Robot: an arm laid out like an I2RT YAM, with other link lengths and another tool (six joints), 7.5 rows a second.
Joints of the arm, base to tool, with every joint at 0 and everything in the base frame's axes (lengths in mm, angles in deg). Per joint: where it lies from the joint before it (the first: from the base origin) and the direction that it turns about. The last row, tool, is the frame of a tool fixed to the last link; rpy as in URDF.
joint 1: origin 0 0 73.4 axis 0 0 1
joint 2: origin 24.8 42 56.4 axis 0 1 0
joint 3: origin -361.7 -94.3 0 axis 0 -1 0
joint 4: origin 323.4 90.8 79.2 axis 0 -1 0
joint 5: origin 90.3 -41.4 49.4 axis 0 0 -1
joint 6: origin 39.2 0 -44.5 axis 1 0 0
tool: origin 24 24 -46 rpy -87.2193 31.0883 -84.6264
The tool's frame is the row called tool.
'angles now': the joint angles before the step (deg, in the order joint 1, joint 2, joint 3, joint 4, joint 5, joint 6). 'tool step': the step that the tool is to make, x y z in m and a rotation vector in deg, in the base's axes. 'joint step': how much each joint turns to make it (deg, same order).
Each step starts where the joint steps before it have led.
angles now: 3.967 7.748 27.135 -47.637 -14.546 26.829
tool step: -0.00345 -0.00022 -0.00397 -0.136 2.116 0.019
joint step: 0.000 0.000 0.022 -2.142 -0.022 0.000
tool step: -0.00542 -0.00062 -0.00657 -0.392 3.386 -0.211
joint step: -0.002 0.000 -0.022 -3.389 0.260 -0.023
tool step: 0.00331 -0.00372 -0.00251 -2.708 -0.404 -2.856
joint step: 0.012 0.000 -0.021 0.088 3.901 -0.692
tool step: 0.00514 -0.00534 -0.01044 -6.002 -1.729 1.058
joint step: -0.002 0.001 -1.291 1.685 2.491 -5.750
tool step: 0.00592 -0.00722 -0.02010 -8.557 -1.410 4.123
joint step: -0.008 -0.001 -2.687 2.293 1.327 -9.556
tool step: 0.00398 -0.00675 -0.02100 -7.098 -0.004 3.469
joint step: -0.001 -0.086 -2.820 1.422 1.135 -7.847
